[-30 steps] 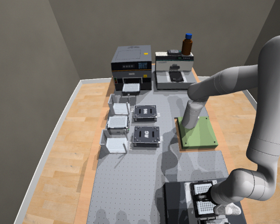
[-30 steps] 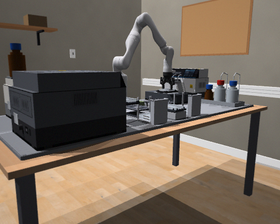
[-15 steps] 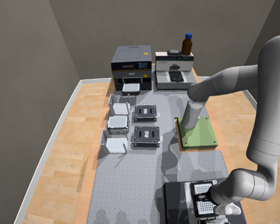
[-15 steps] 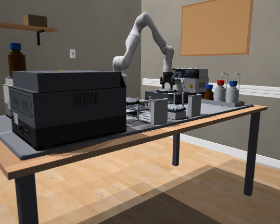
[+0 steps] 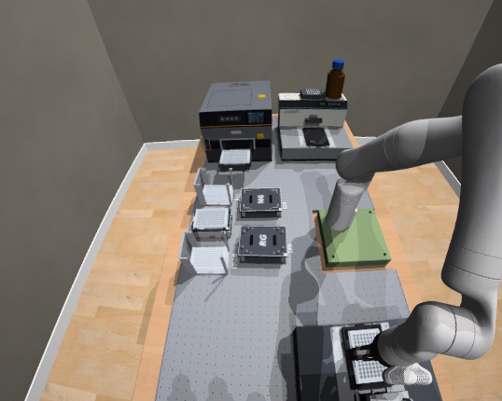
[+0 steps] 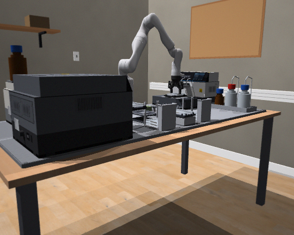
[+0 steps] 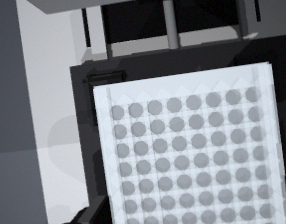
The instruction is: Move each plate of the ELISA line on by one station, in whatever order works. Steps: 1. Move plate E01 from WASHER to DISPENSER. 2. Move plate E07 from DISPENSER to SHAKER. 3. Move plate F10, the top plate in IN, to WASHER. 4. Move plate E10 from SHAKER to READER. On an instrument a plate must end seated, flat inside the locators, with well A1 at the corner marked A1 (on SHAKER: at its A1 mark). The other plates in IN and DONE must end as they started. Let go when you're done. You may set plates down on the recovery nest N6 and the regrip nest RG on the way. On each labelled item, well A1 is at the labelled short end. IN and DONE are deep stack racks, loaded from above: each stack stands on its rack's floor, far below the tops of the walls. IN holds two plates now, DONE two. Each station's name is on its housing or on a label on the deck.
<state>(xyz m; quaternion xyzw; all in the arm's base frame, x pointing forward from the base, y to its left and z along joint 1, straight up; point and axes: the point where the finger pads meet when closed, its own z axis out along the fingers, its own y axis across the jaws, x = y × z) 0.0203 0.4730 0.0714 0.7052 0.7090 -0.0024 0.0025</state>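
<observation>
Now: hand 2 cm above the washer nest. Also, from my hand: DONE label 37 cm ahead, 32 cm to the right, 10 cm below; then nest RG 37 cm to the right, 27 cm ahead, 5 cm below; then A1 corner mark 32 cm to the right, 19 cm ahead, 4 cm below.
</observation>
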